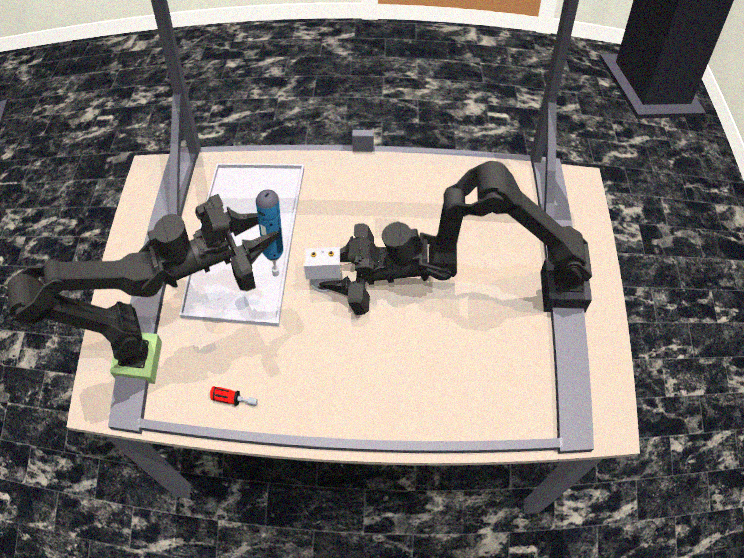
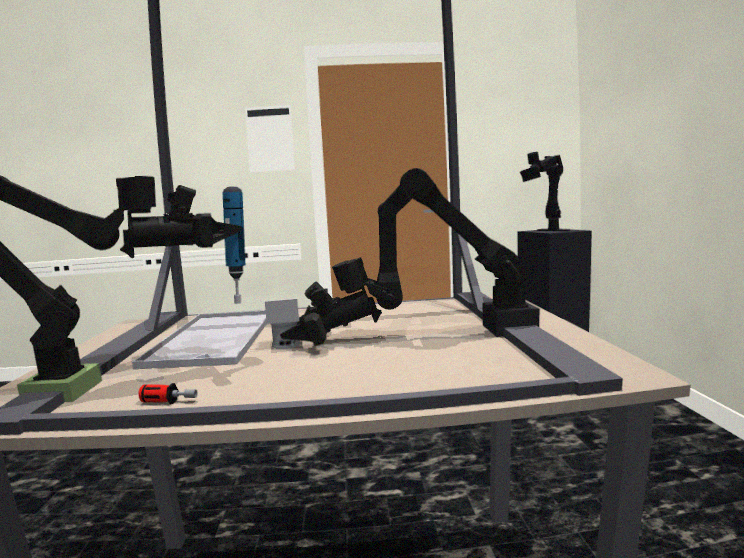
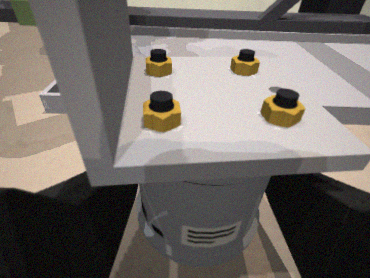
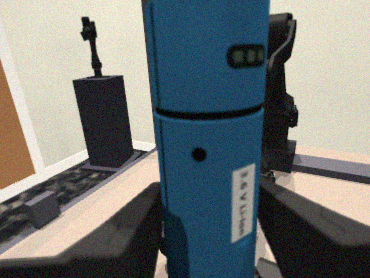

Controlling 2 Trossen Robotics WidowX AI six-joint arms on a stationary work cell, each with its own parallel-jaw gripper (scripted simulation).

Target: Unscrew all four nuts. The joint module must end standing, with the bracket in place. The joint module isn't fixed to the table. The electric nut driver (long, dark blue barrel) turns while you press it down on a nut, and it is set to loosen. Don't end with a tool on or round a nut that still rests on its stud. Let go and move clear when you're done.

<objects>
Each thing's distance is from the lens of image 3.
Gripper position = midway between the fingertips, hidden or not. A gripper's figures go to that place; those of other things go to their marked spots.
left gripper [image 3: 200, 160]: 0.11 m
grey bracket [image 3: 223, 134]: 0.06 m
shallow tray [image 3: 323, 65]: 0.34 m
joint module [image 3: 199, 221]: 0.09 m
nut [image 3: 273, 113]: 0.07 m
The marked spots on the grey bracket and the shallow tray are 0.28 m apart.
</objects>
